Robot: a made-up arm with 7 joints. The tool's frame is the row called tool.
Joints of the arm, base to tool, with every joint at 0 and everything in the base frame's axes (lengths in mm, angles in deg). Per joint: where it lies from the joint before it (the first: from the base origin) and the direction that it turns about. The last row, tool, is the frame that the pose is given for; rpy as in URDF.
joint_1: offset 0.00 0.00 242.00 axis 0 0 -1
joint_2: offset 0.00 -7.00 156.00 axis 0 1 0
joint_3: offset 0.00 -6.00 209.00 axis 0 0 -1
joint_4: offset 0.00 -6.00 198.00 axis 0 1 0
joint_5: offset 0.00 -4.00 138.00 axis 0 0 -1
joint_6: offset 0.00 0.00 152.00 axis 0 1 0
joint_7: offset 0.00 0.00 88.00 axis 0 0 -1
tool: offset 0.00 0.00 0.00 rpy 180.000 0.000 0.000
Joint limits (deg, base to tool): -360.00..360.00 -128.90..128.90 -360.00..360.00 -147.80..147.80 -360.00..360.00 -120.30..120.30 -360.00..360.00
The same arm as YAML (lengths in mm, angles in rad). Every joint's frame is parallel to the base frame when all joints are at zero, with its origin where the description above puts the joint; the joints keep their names.
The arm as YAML. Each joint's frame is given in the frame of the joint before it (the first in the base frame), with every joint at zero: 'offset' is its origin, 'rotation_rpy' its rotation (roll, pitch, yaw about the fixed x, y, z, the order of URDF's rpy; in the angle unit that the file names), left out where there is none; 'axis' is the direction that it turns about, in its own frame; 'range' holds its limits. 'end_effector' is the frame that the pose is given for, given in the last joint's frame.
length_unit: mm
angle_unit: rad
chain:
  - id: joint_1
    offset: [0.0, 0.0, 242.0]
    axis: [0.0, 0.0, -1.0]
    range: [-6.2832, 6.2832]
  - id: joint_2
    offset: [0.0, -7.0, 156.0]
    axis: [0.0, 1.0, 0.0]
    range: [-2.2497, 2.2497]
  - id: joint_3
    offset: [0.0, -6.0, 209.0]
    axis: [0.0, 0.0, -1.0]
    range: [-6.2832, 6.2832]
  - id: joint_4
    offset: [0.0, -6.0, 198.0]
    axis: [0.0, 1.0, 0.0]
    range: [-2.5796, 2.5796]
  - id: joint_5
    offset: [0.0, -4.0, 138.0]
    axis: [0.0, 0.0, -1.0]
    range: [-6.2832, 6.2832]
  - id: joint_6
    offset: [0.0, 0.0, 152.0]
    axis: [0.0, 1.0, 0.0]
    range: [-2.0996, 2.0996]
  - id: joint_7
    offset: [0.0, 0.0, 88.0]
    axis: [0.0, 0.0, -1.0]
    range: [-6.2832, 6.2832]
end_effector:
  offset: [0.0, 0.0, 0.0]
  rotation_rpy: [3.1416, 0.0, 0.0]

